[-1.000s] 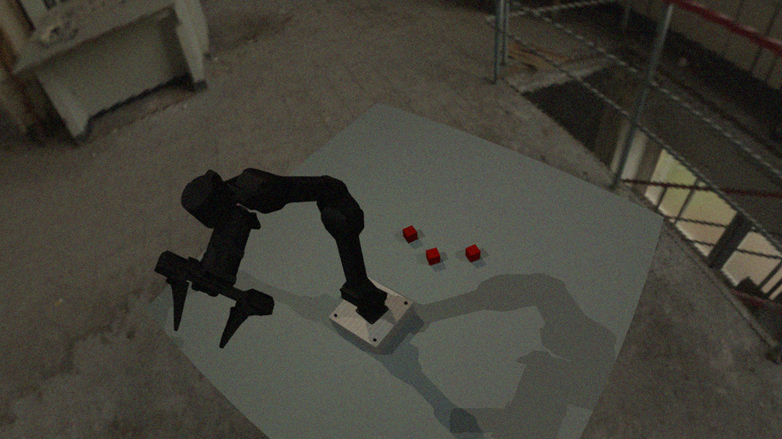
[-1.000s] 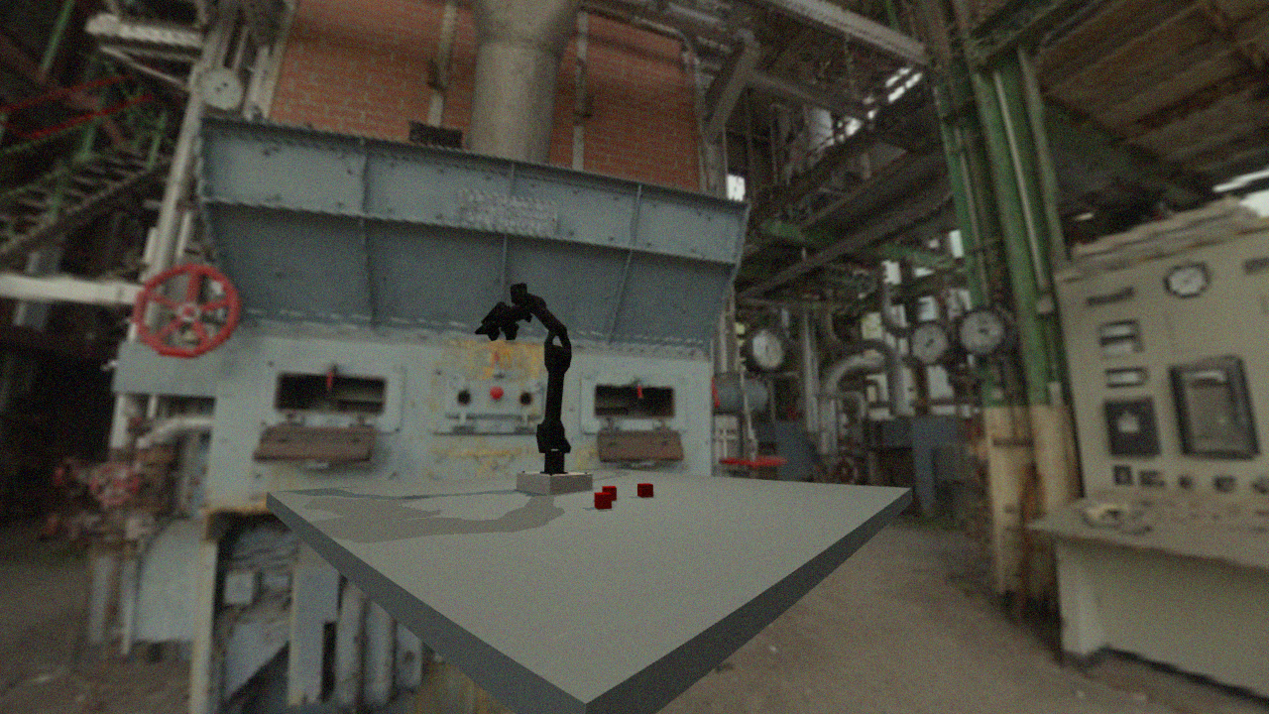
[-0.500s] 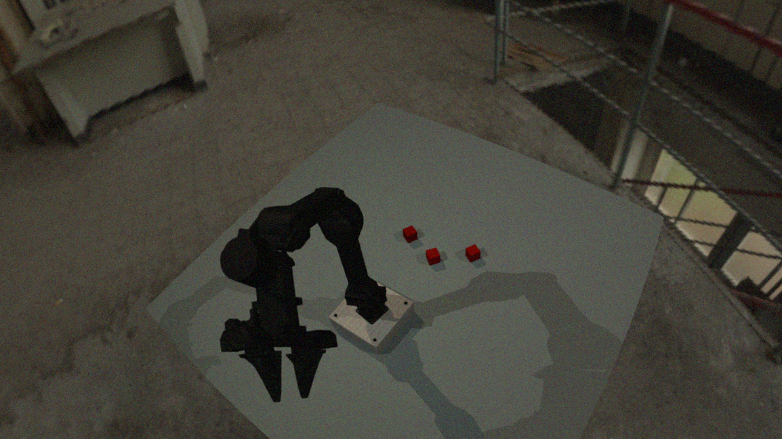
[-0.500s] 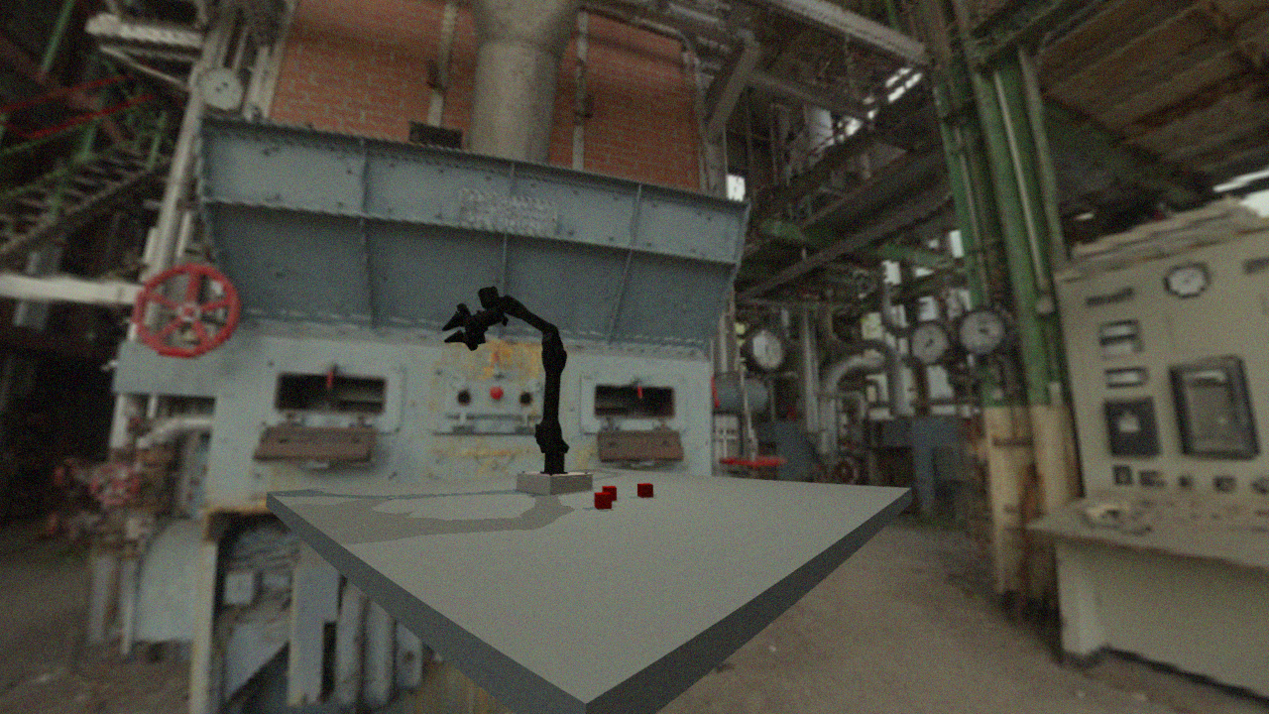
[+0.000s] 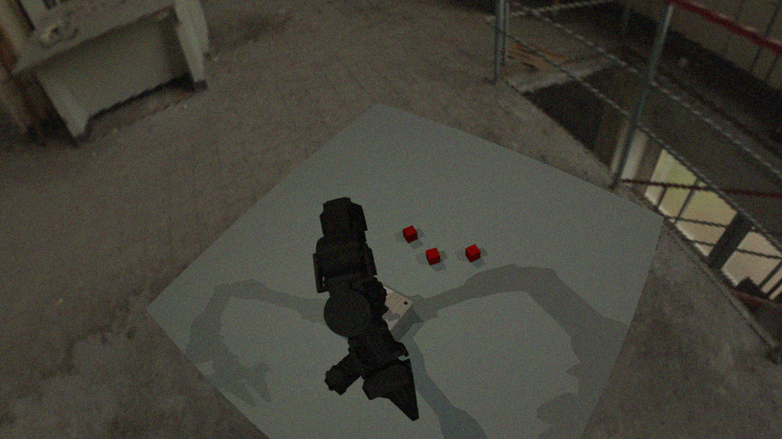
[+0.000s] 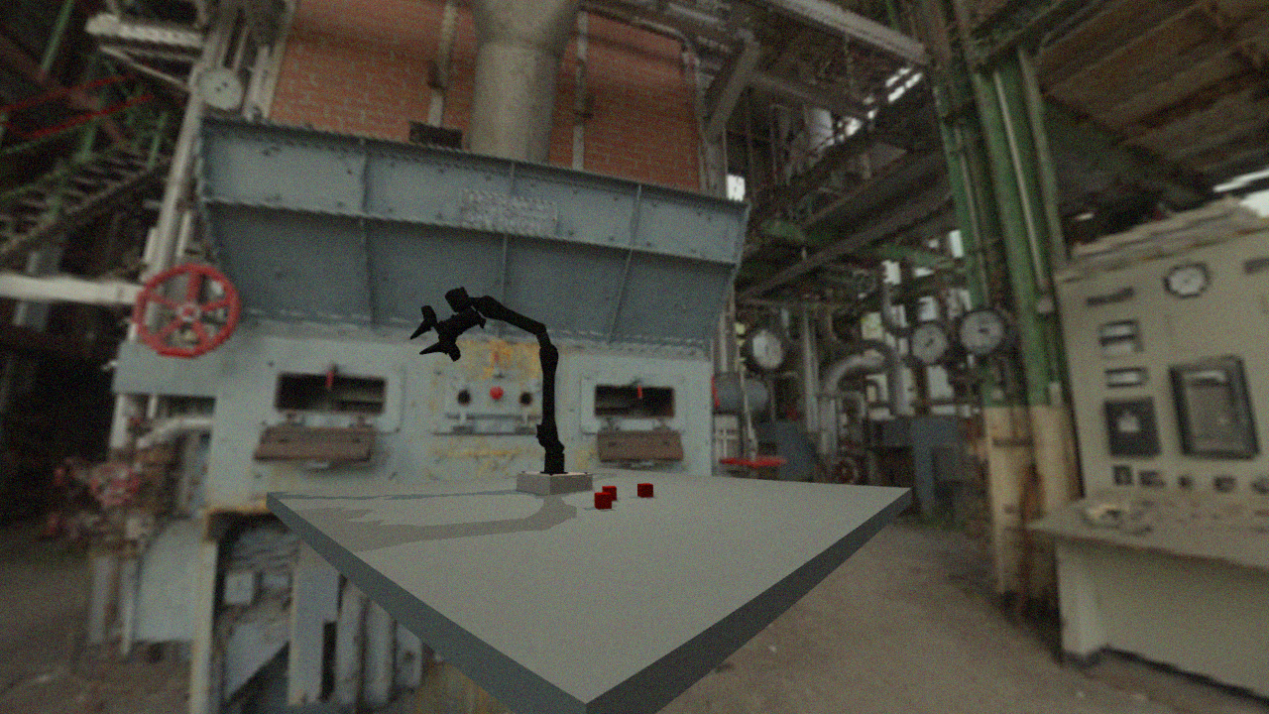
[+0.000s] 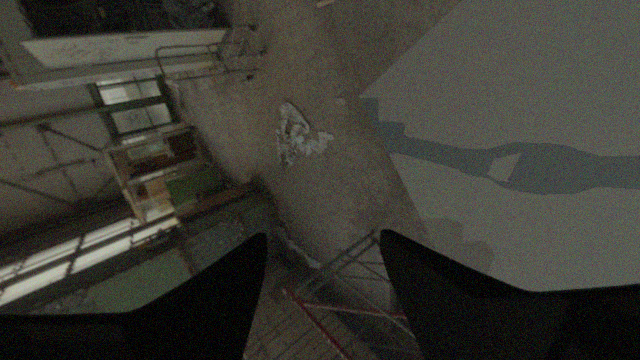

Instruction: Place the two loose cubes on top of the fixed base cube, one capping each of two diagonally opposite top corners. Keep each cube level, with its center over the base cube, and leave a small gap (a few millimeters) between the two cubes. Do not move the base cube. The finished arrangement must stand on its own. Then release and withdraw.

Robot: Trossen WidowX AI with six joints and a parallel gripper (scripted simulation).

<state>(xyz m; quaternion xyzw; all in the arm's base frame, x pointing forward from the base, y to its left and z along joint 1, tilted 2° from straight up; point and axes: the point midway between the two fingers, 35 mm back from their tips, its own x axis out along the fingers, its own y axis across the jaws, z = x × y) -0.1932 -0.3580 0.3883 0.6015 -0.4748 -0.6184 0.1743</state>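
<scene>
Now: gripper tip 48 cm short of the base cube, 50 cm to the right of it and 41 cm above it.
</scene>
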